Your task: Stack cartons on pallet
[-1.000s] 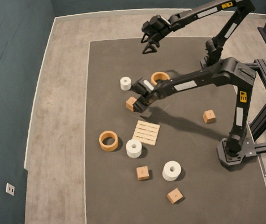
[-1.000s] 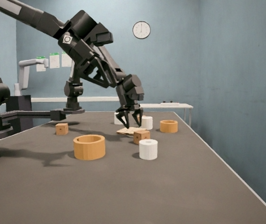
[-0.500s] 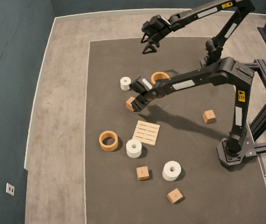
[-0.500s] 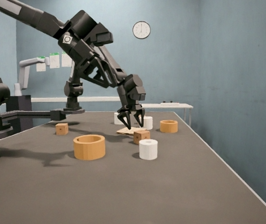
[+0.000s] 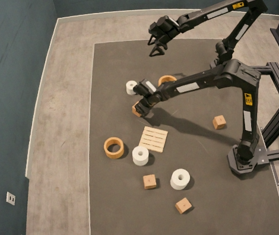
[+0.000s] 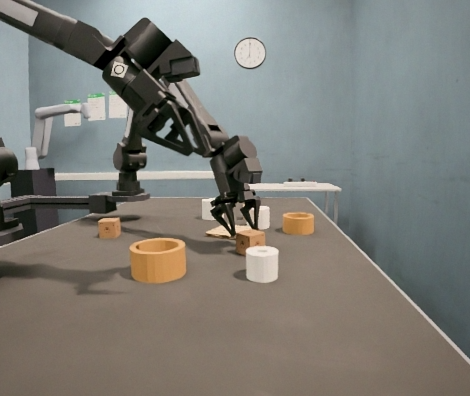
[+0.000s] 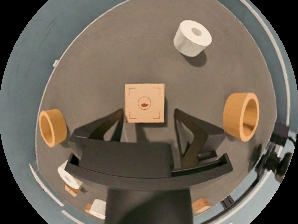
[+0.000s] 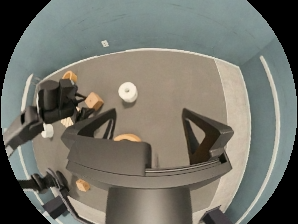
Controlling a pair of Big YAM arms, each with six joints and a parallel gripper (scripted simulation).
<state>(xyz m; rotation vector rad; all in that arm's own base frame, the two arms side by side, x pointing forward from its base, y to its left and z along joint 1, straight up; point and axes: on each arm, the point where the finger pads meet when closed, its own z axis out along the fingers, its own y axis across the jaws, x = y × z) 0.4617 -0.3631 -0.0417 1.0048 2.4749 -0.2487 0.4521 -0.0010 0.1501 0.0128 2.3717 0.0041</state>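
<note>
The carton lies 2 cm ahead of my left hand, 1 cm to the right of it and 3 cm below it. Also, from my left hand: wooden pallet: 6 cm behind, 17 cm to the left, 5 cm below.
</note>
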